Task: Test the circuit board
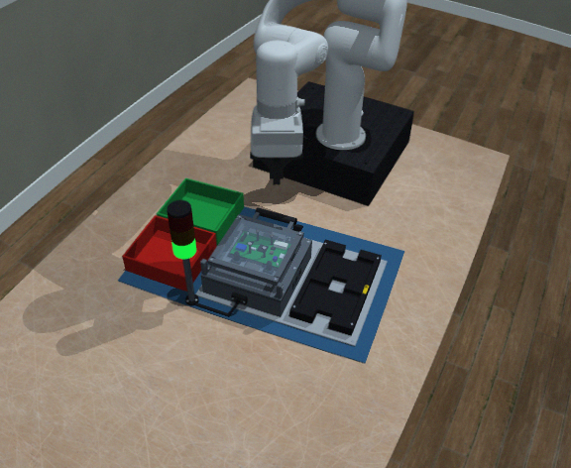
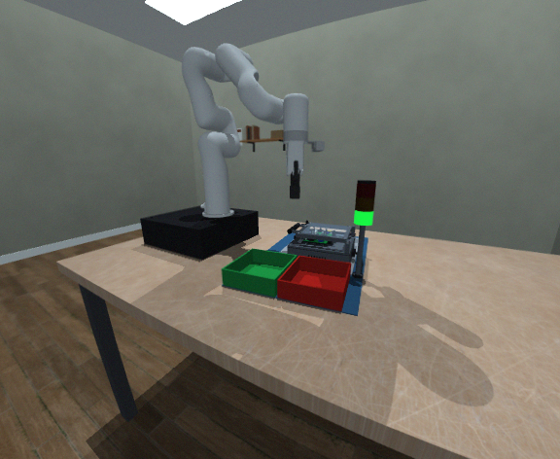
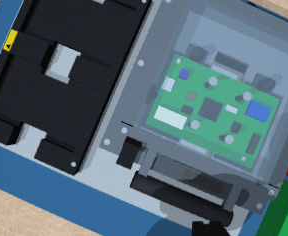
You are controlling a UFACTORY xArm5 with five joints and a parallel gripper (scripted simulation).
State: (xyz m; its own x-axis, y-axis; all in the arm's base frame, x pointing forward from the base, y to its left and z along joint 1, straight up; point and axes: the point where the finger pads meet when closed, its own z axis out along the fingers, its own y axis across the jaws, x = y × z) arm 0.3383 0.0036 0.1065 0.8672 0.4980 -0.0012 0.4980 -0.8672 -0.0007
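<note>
Right now my hand is 10 mm short of the black latch, 60 mm to the right of it and 120 mm above it. From my hand the other things lie so: lid: 90 mm ahead, 10 mm to the left, 120 mm below; green circuit board: 80 mm ahead, 10 mm to the left, 140 mm below; green bin: 10 mm ahead, 200 mm to the right, 190 mm below.
</note>
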